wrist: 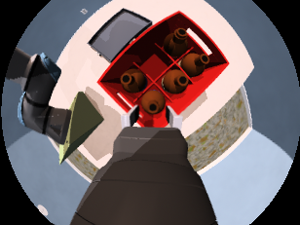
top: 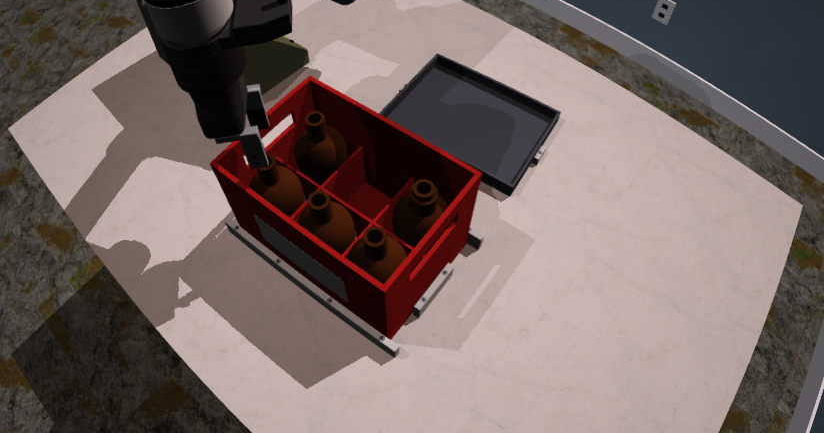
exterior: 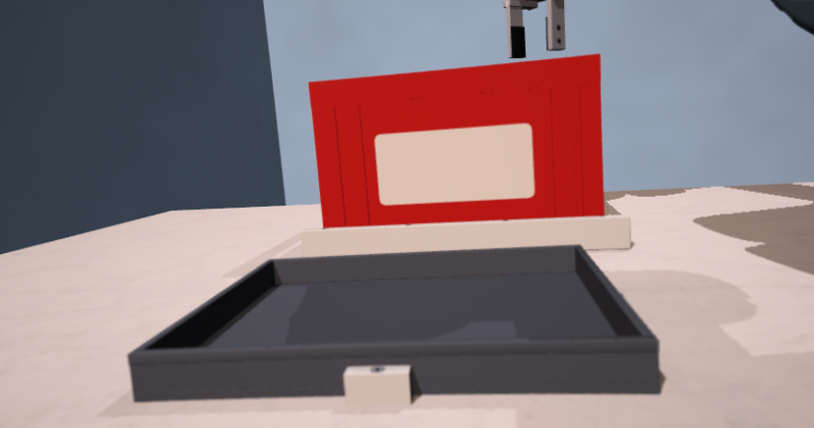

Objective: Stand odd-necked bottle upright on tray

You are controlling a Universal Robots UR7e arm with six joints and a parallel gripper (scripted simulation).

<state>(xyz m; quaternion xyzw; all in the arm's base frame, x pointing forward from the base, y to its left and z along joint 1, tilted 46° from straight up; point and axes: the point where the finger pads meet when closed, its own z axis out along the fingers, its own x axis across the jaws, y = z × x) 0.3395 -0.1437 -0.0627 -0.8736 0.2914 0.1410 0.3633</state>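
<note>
The red crate is 8 cm ahead of my hand, 5 cm to the left of it and 13 cm below it. The rest, counted from my hand: bottle (17 cm ahead, 11 cm to the left, 12 cm below); then dark grey tray (6 cm ahead, 34 cm to the left, 20 cm below).
</note>
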